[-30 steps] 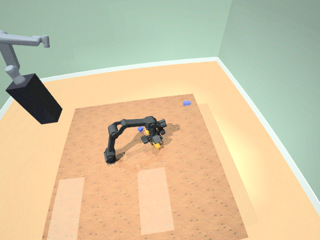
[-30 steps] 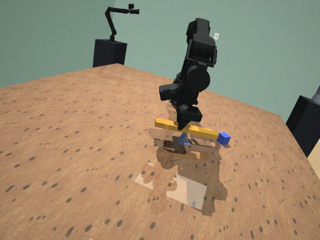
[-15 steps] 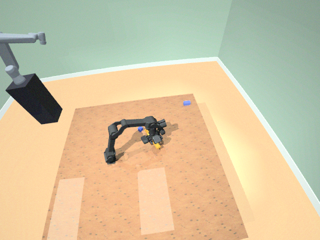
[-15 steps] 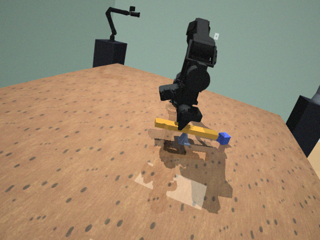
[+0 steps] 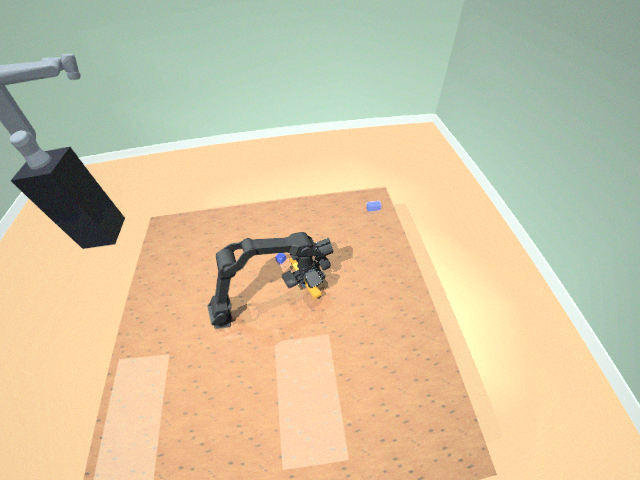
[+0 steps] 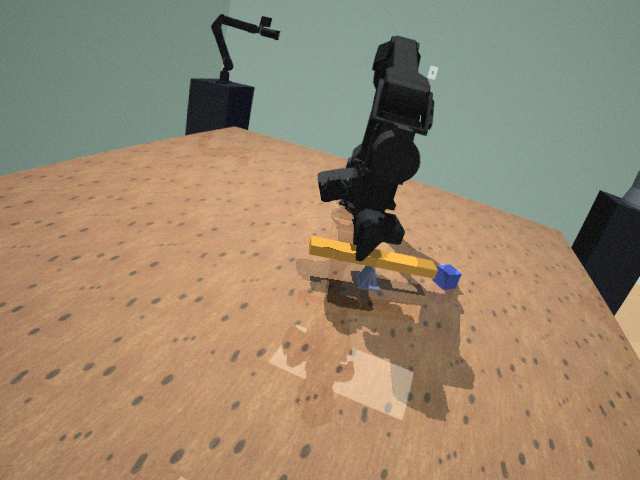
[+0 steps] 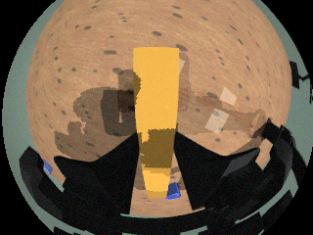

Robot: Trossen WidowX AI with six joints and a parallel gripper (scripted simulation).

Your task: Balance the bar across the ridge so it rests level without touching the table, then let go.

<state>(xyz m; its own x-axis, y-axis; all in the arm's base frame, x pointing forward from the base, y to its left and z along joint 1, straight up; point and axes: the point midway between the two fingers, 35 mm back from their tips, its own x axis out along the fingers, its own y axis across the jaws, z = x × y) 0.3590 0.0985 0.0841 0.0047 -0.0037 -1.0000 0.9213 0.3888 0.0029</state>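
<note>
Now: gripper tip 1 cm past the yellow bar and 3 cm to the right of it. Round my gripper tip: blue cube: 11 cm behind, 16 cm to the left, 3 cm below.
</note>
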